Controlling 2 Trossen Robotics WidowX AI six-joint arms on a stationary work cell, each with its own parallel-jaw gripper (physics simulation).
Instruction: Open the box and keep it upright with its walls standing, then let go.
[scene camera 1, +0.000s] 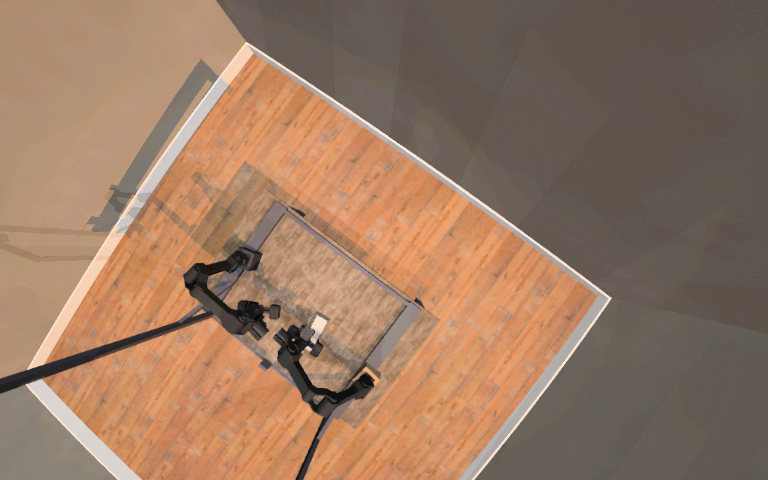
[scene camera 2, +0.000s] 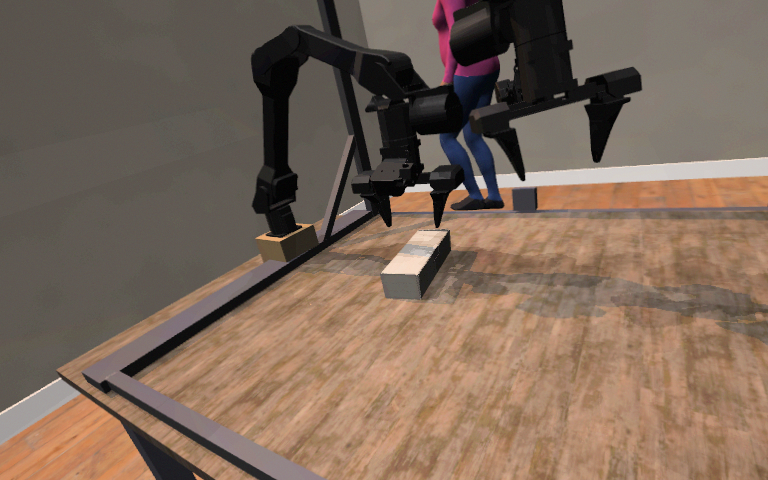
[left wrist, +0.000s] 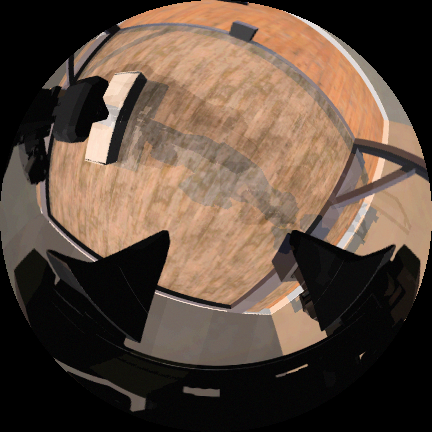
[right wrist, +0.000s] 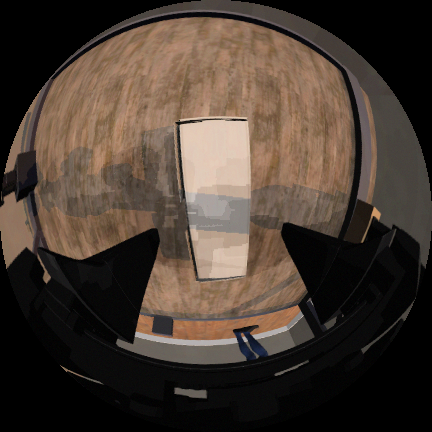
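Pixels of known places: left gripper, fingertip midpoint: (scene camera 1: 267, 304) (scene camera 2: 559, 171) (left wrist: 232, 236); right gripper, fingertip midpoint: (scene camera 2: 413, 226) (right wrist: 222, 232); left arm's base, origin of the base link: (scene camera 1: 243, 259); right arm's base, origin of the base link: (scene camera 1: 366, 380) (scene camera 2: 284, 231) (right wrist: 370, 229).
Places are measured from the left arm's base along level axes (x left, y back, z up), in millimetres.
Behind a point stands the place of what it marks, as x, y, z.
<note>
A long, low box with a pale top and grey sides (scene camera 1: 320, 323) @(-171, -505, -34) (scene camera 2: 416, 254) @(-216, -489, -34) (left wrist: 100, 145) @(-172, -488, -34) (right wrist: 217, 165) @(-187, -499, -34) lies on the table. Its top looks flat and closed, with thin dark gaps along the edges in the right wrist view. My right gripper (scene camera 1: 306, 339) @(-228, -489, 14) (scene camera 2: 412, 226) @(-228, -489, 14) (right wrist: 222, 232) @(-228, -489, 14) is open and empty above the box, its fingers spread across the box's width. My left gripper (scene camera 2: 559, 170) @(-130, -257, 104) (left wrist: 232, 236) @(-130, -257, 104) is open and empty, high above the table, to the right of the box in scene camera 2. Part of the box is hidden behind the right gripper in scene camera 1 and the left wrist view.
The wooden table (scene camera 2: 509, 384) @(48, -336, -79) has a raised grey frame (scene camera 2: 186, 345) @(-19, -870, -79) along its edges. The right arm's base block (scene camera 2: 288, 243) @(-297, -799, -21) stands at the frame. A small dark block (scene camera 2: 524, 199) @(-497, -296, -45) stands at the far edge. A person in a pink top (scene camera 2: 472, 67) stands behind the table.
</note>
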